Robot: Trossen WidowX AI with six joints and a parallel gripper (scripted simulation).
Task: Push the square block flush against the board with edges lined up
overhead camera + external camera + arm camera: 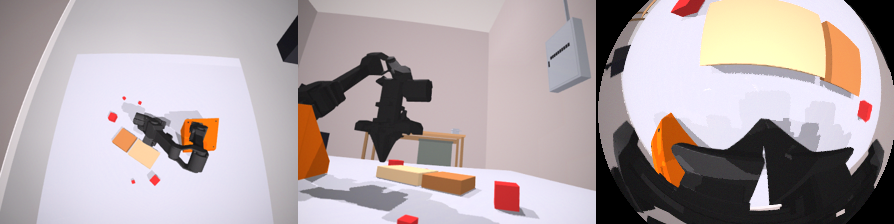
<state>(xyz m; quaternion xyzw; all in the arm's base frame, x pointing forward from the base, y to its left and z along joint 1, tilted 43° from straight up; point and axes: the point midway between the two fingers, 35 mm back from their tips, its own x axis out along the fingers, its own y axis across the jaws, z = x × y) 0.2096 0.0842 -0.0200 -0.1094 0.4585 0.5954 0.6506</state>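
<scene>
Now: gripper tip 5 cm short of the board, 9 cm to the right of it and 3 cm above it. The rest, counted from my gripper tip: square block: 17 cm ahead, 3 cm to the left, 3 cm below.
</scene>
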